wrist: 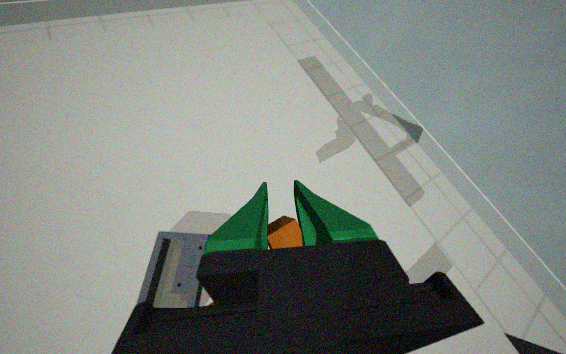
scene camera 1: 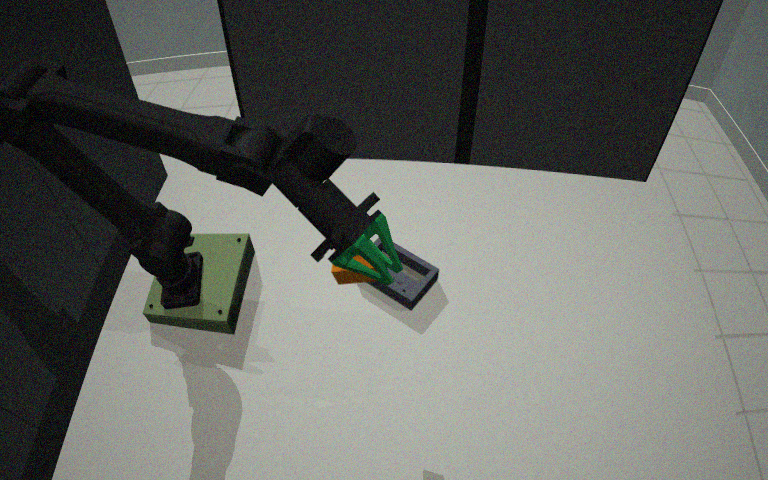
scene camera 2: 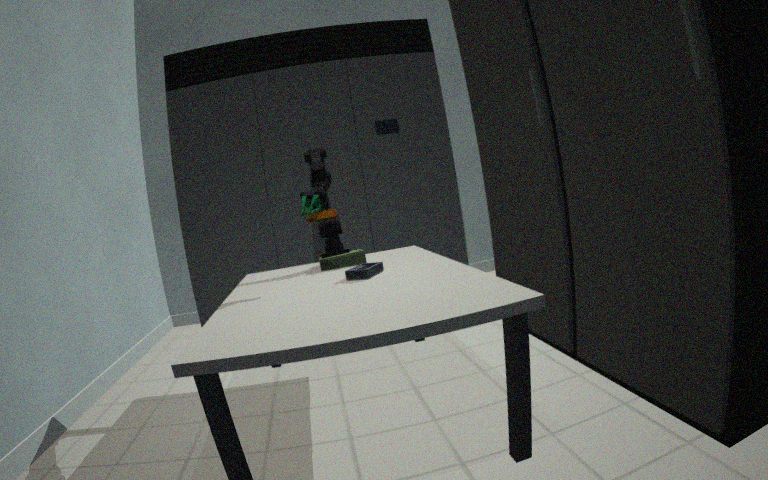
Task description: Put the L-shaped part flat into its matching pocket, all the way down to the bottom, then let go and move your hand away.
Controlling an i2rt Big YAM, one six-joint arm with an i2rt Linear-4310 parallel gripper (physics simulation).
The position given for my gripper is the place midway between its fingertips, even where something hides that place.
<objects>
My gripper (scene camera 1: pixel 395 277) carries an orange L-shaped part (wrist: pixel 284 232), clear of everything else.
</objects>
